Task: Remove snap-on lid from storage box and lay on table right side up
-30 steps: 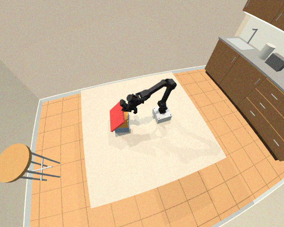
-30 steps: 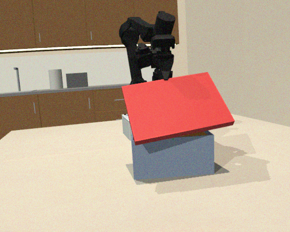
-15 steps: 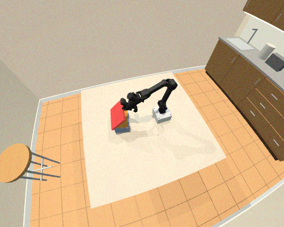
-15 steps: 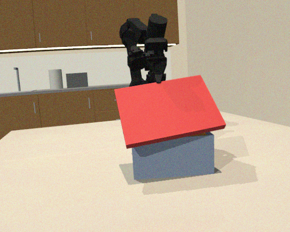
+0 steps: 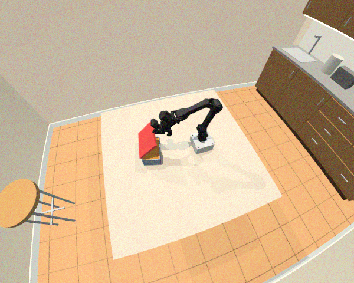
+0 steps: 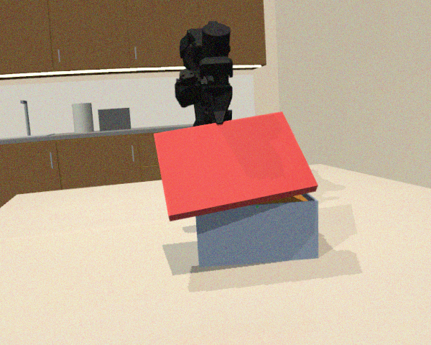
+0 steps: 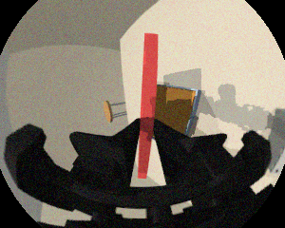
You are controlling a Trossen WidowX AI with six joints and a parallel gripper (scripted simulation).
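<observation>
Right now the red lid is 6 cm ahead of my gripper tip and 5 cm below it. Also, from my gripper tip: blue-grey storage box: 4 cm ahead, 4 cm to the left, 18 cm below.
</observation>
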